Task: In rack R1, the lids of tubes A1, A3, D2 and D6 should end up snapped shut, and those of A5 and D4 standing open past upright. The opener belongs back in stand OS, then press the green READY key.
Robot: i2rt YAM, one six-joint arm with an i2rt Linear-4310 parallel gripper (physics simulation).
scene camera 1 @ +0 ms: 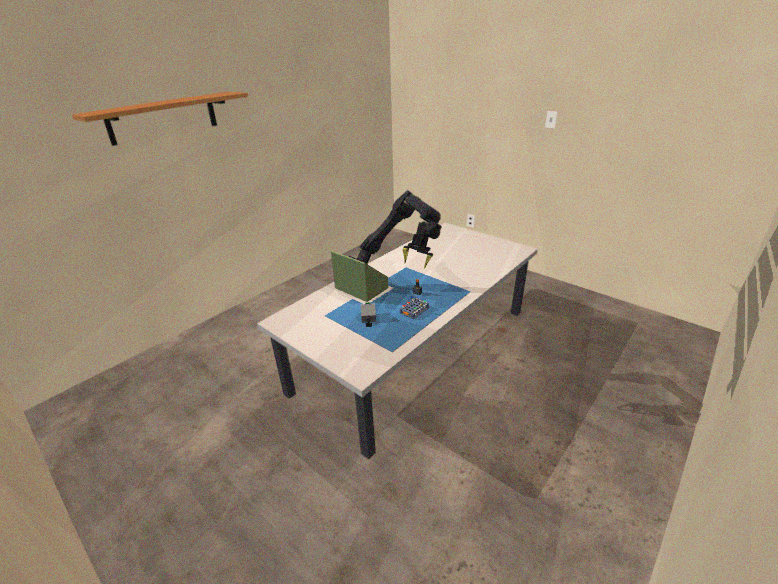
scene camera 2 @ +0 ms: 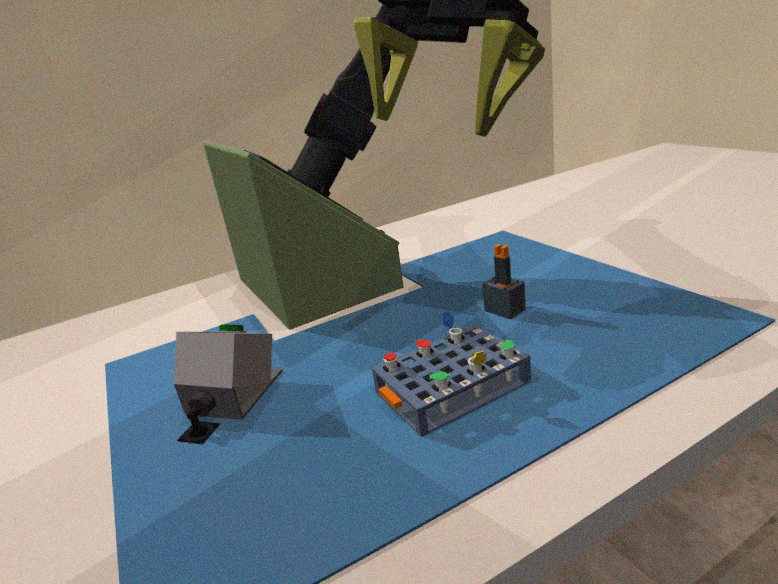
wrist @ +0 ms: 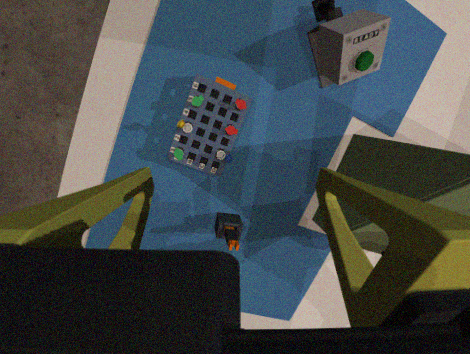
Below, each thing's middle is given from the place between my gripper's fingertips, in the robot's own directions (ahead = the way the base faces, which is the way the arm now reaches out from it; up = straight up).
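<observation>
Grey box with green button [scene camera 2: 222, 374]: my gripper 21 cm above it, 16 cm past it, 18 cm to the left of it.
</observation>
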